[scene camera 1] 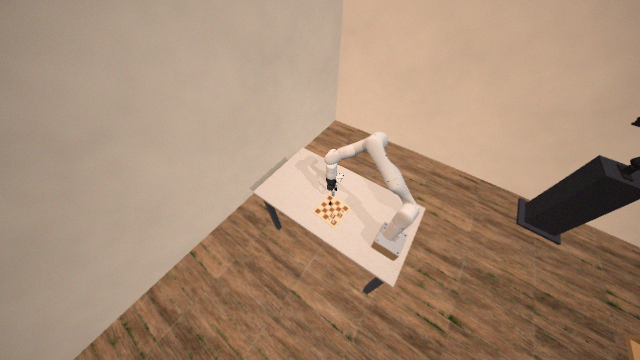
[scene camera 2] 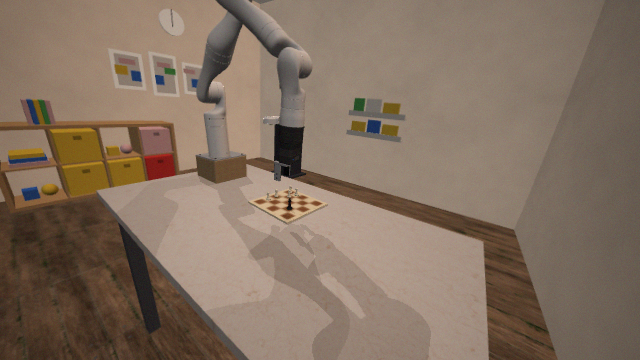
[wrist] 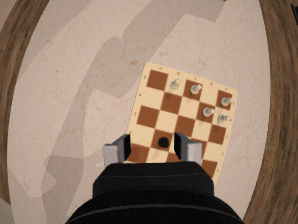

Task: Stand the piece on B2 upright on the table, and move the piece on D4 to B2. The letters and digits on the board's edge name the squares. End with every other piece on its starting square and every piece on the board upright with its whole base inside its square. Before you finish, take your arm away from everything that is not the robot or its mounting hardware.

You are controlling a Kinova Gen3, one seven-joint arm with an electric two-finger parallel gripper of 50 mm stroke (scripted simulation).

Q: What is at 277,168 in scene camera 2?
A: The gripper.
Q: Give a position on a small chessboard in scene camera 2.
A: At 302,205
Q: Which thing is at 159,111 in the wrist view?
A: A small chessboard.
